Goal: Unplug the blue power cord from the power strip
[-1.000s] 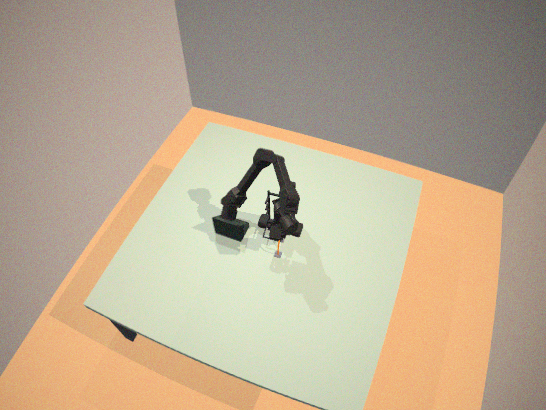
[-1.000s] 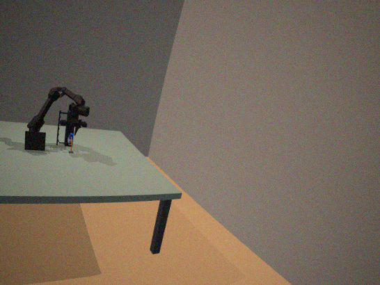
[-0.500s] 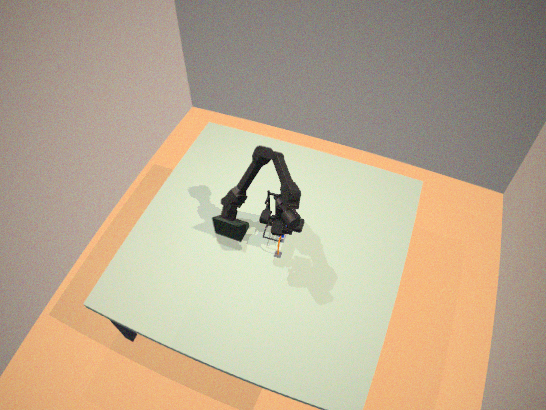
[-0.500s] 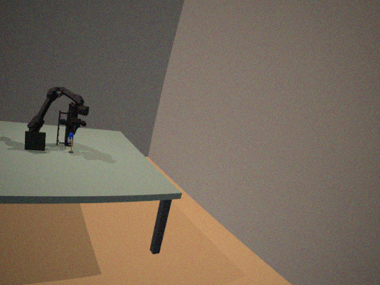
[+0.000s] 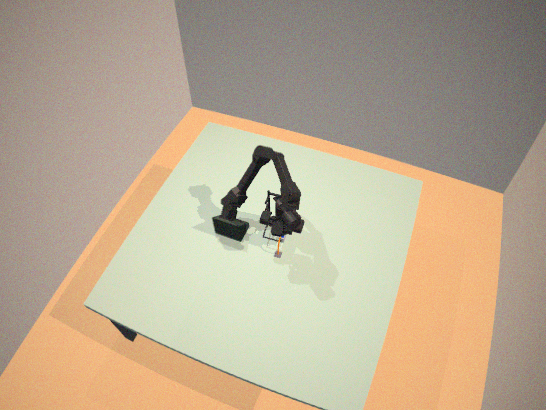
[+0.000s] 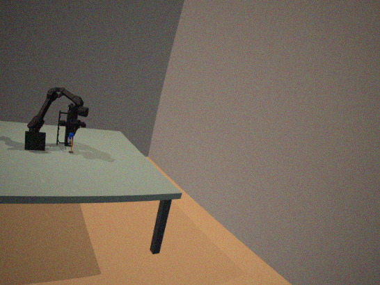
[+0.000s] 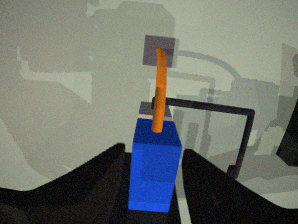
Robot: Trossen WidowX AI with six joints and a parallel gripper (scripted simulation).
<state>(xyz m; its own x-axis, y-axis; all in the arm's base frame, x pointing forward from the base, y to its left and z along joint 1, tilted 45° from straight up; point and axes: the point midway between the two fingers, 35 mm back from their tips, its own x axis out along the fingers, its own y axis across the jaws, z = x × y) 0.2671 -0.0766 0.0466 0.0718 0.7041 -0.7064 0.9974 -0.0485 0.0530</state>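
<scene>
The blue plug lies 3 cm to the left of my gripper tip. Also, from my gripper tip: grey piece (10 cm below, 6 cm to the right).
</scene>
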